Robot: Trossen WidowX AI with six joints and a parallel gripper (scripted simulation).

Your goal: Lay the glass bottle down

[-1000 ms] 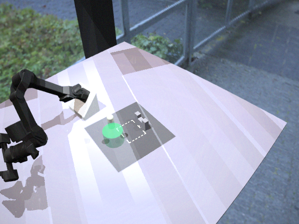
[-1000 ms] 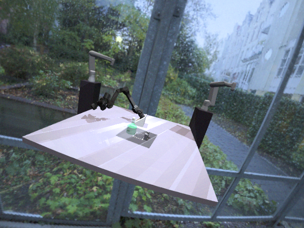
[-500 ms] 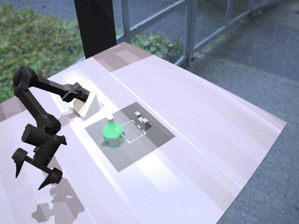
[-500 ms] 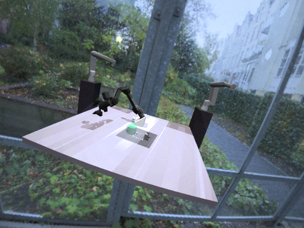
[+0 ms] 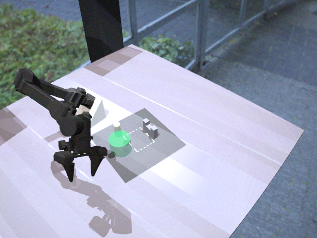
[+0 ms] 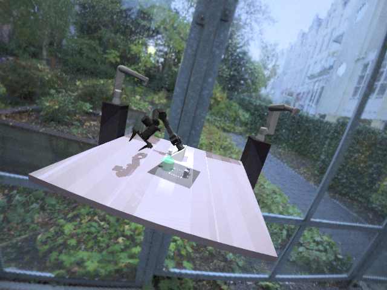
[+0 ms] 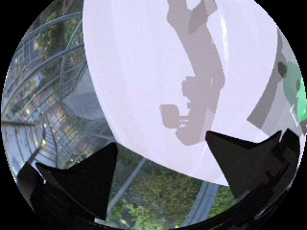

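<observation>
My gripper tip is now 25 cm to the right of the glass bottle, 9 cm past it and 5 cm above it. From my gripper tip the other things lie so: mat (33 cm to the left, 14 cm below, 7 cm behind).
</observation>
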